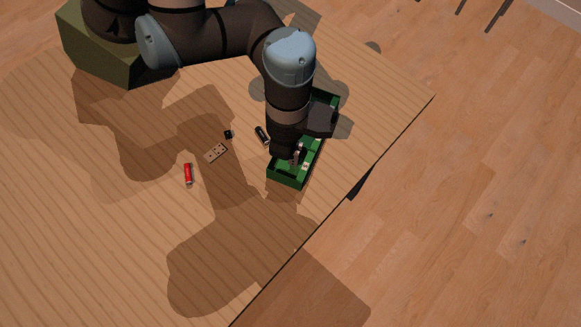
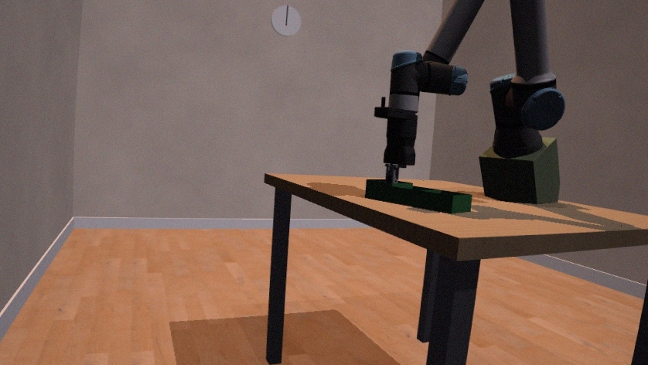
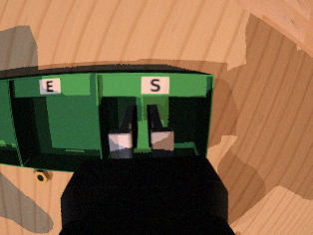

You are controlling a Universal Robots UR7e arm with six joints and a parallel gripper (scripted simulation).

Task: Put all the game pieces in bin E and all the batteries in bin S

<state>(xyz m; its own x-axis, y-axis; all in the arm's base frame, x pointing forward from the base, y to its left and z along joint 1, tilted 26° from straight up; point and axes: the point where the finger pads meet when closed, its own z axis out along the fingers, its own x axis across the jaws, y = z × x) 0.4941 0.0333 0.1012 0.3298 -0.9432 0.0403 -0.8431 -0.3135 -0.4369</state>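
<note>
The green three-compartment bin is 30 mm behind my hand, 70 mm to the left of it and 20 mm below it. Round my hand: brass nut 110 mm behind, 90 mm to the left, 40 mm below; black battery 100 mm behind, 10 mm to the left, 40 mm below; black die 160 mm behind, 50 mm to the right, 40 mm below.
</note>
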